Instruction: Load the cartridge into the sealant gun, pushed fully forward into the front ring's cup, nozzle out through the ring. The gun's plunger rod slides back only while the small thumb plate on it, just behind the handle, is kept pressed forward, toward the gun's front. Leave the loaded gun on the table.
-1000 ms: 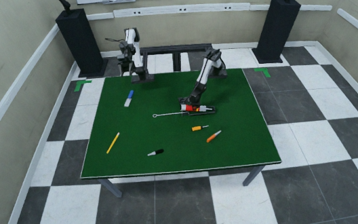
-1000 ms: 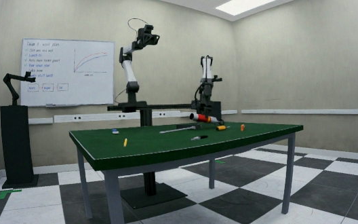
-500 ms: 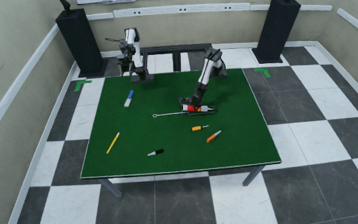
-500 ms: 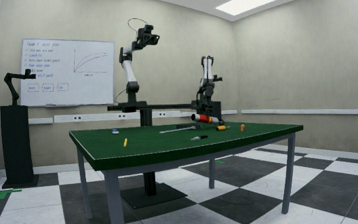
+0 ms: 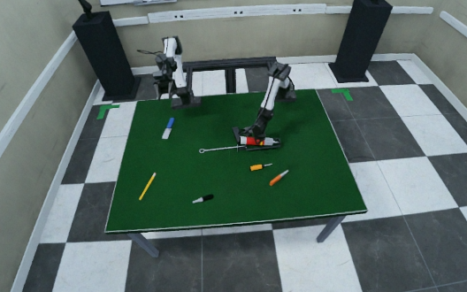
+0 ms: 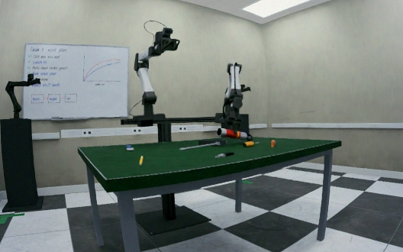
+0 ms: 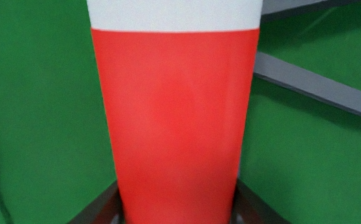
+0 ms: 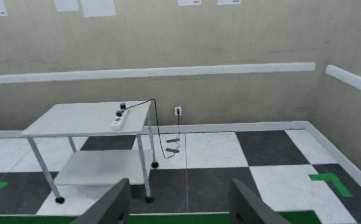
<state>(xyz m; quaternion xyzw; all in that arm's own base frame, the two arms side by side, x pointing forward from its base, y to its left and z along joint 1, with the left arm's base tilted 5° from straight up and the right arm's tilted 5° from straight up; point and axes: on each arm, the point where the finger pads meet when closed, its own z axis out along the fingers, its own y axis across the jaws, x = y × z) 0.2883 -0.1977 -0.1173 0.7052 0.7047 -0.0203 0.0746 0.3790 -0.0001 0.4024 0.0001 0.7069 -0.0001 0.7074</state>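
Note:
Now: left hand 12 cm to the left of the thumb plate and 6 cm above it. From my left hand the other things lie so: yellow screwdriver 16 cm ahead, 1 cm to the left, 6 cm below; then white cartridge 2 cm to the left, 1 cm below; then plunger rod 22 cm to the right, 6 cm below.

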